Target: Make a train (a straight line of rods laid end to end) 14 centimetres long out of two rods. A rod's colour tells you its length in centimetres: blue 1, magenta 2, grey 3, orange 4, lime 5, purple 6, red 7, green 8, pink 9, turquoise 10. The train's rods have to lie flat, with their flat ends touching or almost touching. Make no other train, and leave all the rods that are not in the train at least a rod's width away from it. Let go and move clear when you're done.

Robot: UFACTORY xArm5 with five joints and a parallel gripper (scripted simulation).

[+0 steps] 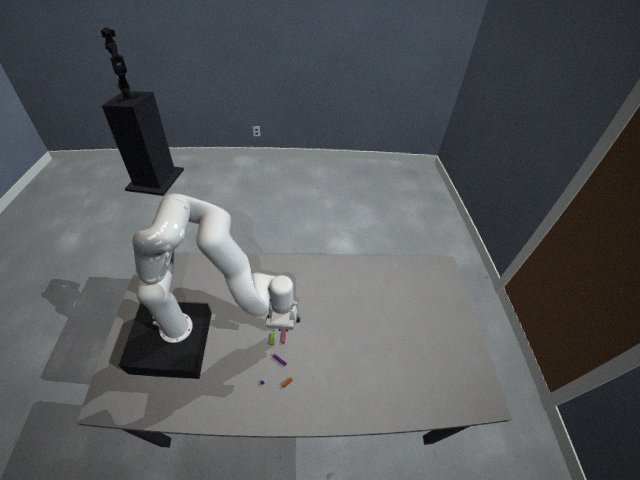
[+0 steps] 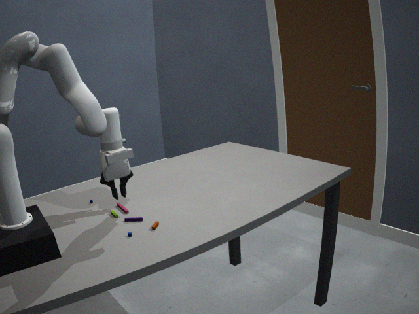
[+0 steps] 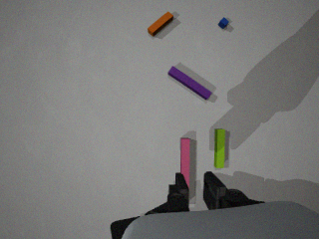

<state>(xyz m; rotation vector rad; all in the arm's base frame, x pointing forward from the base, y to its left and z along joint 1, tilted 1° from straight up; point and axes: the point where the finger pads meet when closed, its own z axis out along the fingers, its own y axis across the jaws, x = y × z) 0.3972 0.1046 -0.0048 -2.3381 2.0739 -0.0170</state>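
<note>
Now: the pink rod 6 cm below my hand. From my hand the other things lie so: lime rod (4 cm behind, 4 cm to the right, 6 cm below); then orange rod (5 cm ahead, 20 cm to the right, 6 cm below); then purple rod (1 cm ahead, 12 cm to the right, 6 cm below).
</note>
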